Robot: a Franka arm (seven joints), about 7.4 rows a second.
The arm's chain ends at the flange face. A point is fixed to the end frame.
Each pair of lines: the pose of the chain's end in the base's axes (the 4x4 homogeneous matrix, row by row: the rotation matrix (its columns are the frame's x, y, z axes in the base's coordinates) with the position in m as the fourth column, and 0 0 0 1 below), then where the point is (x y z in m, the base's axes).
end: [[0.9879 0.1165 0.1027 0.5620], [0.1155 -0.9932 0.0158 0.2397], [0.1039 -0.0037 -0.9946 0.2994], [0 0 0 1]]
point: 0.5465 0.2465 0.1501
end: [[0.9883 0.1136 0.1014 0.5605], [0.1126 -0.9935 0.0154 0.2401], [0.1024 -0.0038 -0.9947 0.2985], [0 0 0 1]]
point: 0.5448 0.2469 0.1492
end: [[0.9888 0.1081 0.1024 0.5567], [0.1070 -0.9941 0.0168 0.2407], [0.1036 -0.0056 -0.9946 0.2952], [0 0 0 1]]
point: 0.5412 0.2479 0.1459
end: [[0.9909 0.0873 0.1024 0.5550], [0.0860 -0.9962 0.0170 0.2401], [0.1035 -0.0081 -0.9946 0.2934], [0 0 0 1]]
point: 0.5396 0.2480 0.1442
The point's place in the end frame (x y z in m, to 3 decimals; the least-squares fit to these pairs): -0.030 -0.008 0.147
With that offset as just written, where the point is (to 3 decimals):
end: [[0.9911 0.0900 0.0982 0.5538], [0.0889 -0.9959 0.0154 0.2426], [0.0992 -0.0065 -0.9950 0.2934], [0 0 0 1]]
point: 0.538 0.250 0.144
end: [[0.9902 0.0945 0.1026 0.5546], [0.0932 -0.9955 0.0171 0.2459], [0.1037 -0.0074 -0.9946 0.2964], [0 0 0 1]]
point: 0.539 0.254 0.147
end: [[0.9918 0.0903 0.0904 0.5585], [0.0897 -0.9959 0.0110 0.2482], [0.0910 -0.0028 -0.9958 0.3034], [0 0 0 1]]
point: 0.541 0.255 0.154
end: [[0.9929 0.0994 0.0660 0.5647], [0.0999 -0.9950 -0.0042 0.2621], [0.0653 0.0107 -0.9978 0.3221], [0 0 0 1]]
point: 0.544 0.266 0.173
